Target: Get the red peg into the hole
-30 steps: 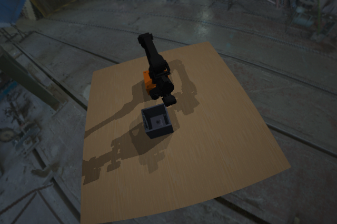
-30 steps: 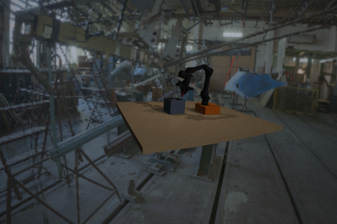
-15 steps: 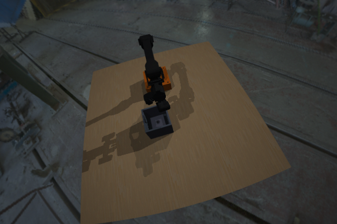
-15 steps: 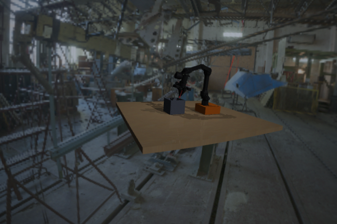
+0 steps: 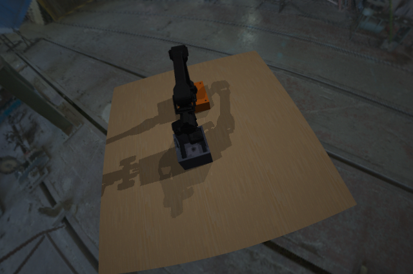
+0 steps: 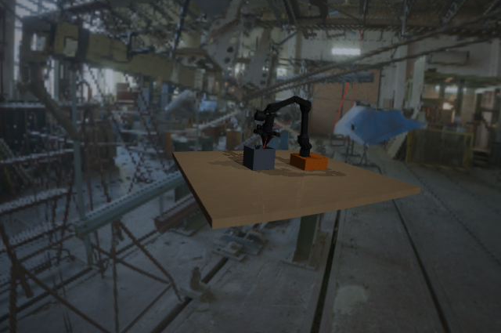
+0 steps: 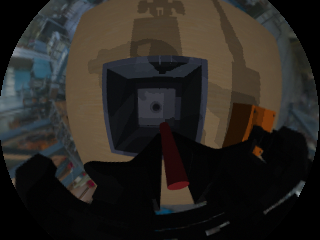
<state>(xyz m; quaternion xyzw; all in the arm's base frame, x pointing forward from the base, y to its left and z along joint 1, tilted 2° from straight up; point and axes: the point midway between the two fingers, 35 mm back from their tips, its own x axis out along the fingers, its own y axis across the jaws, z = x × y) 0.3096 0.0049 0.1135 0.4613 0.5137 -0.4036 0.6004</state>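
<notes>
My gripper tip is now 110 mm above the grey plate, 30 mm short of it and 20 mm to the left of it. The rest, counted from my gripper tip: red peg (20 mm above).
</notes>
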